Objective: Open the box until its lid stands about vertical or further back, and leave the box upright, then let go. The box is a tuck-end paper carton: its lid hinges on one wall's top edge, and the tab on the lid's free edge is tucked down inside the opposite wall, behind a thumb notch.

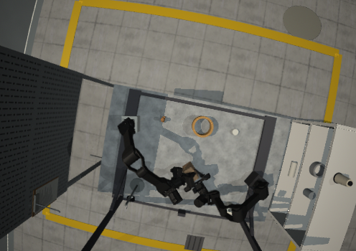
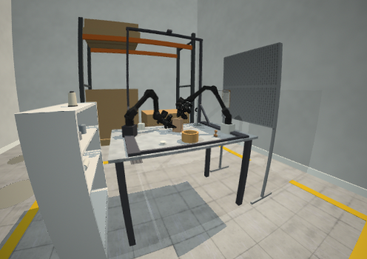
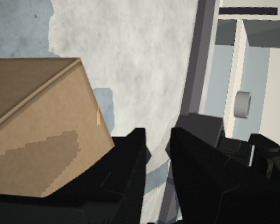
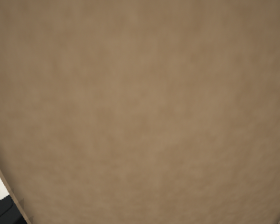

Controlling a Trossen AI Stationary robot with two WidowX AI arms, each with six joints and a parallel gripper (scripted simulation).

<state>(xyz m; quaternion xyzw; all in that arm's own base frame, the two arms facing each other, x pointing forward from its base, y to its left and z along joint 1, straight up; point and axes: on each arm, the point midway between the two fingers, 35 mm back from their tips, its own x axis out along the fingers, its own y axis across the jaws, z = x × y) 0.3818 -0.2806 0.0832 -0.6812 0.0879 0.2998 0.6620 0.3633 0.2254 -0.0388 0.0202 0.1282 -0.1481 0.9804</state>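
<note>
My right gripper is now 2 cm short of the carton, 3 cm to the right of it and 2 cm below it.
</note>
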